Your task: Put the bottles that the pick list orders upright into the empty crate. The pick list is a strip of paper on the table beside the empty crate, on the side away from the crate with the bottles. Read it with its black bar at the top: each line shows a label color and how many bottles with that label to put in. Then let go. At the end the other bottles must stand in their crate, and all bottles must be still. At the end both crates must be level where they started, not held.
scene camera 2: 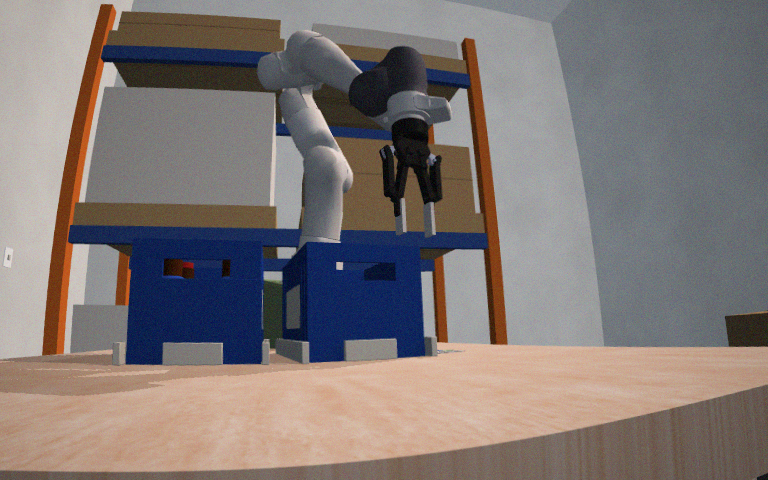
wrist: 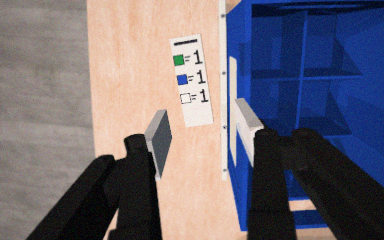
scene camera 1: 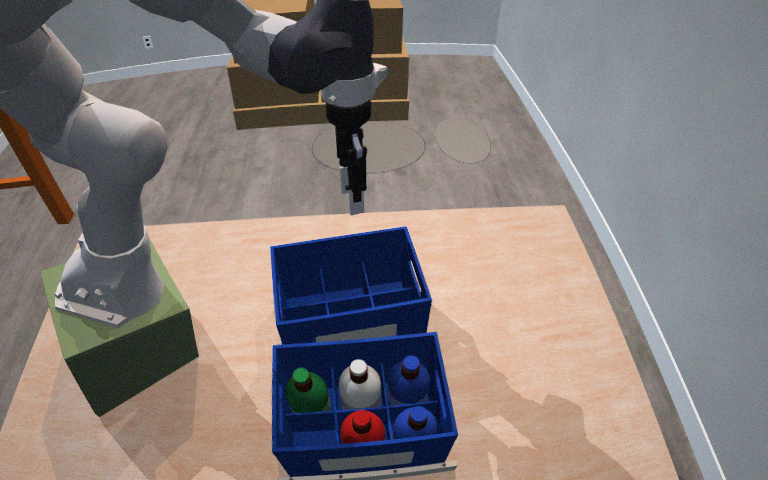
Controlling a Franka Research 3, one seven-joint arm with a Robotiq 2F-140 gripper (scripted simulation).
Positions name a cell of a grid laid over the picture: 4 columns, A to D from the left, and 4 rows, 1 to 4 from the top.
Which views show my gripper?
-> Scene camera 2, the wrist view and scene camera 1: all of them.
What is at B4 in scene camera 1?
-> A blue crate.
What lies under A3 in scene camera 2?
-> A blue crate.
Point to a pick list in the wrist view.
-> B1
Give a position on a blue crate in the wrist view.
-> At D1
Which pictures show the blue crate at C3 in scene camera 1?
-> Scene camera 2, the wrist view and scene camera 1: all of them.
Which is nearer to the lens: the blue bottle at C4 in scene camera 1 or the blue crate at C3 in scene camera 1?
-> The blue bottle.
